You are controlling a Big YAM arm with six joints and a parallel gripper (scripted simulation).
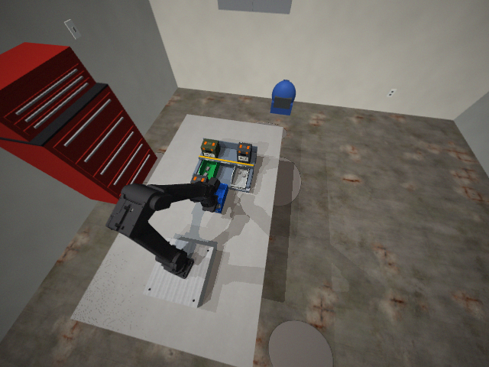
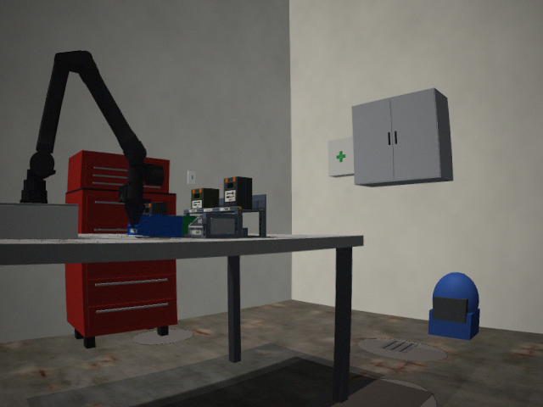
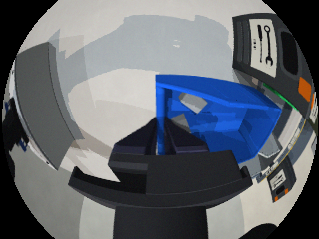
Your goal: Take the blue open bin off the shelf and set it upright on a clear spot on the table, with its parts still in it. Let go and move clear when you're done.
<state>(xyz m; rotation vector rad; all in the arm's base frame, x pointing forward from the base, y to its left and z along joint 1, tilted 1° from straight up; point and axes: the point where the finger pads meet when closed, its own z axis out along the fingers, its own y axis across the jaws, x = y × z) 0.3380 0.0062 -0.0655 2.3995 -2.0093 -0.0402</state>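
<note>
Now: hand 80 mm short of the blue open bin and 10 mm to the right of it. From my hand the other things lie so: green bin: 250 mm ahead, 160 mm to the left; then yellow bar: 320 mm ahead, 70 mm above, 60 mm to the left; then grey bin: 280 mm ahead, 60 mm to the right.
</note>
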